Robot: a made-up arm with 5 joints.
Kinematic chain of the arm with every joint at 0, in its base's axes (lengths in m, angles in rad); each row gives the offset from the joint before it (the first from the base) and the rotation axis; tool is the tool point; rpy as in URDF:
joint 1: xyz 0.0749 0 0.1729 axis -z
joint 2: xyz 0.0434 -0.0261 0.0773 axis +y
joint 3: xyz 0.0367 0 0.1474 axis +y
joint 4: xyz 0.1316 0 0.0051 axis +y
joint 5: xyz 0.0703 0.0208 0 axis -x
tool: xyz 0 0 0 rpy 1.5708 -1.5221 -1.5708
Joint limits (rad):
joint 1: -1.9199..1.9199
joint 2: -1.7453..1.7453
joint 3: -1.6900..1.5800
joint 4: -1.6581..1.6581
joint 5: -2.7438..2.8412
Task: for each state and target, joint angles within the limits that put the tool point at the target. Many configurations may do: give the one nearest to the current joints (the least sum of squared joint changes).
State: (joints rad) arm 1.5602 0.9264 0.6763 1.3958 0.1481
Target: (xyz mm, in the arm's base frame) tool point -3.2 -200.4 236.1
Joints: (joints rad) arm 1.9178 0.3953 0.2225 1.3821 0.1481
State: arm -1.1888 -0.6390 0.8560 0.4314 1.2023
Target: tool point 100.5 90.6 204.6
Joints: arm -1.3517 -0.0807 1.3997 0.4208 1.2023
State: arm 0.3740 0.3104 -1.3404 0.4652 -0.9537
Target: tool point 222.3 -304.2 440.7
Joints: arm 1.1039 0.6818 -1.2757 0.2859 -0.9537
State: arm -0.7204 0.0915 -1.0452 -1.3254 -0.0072
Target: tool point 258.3 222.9 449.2
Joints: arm -0.9007 0.5968 -0.7683 -1.3537 -0.0072
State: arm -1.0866 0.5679 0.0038 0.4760 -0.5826
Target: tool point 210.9 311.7 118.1
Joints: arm -1.1750 1.2785 -0.5427 0.1599 -0.5826
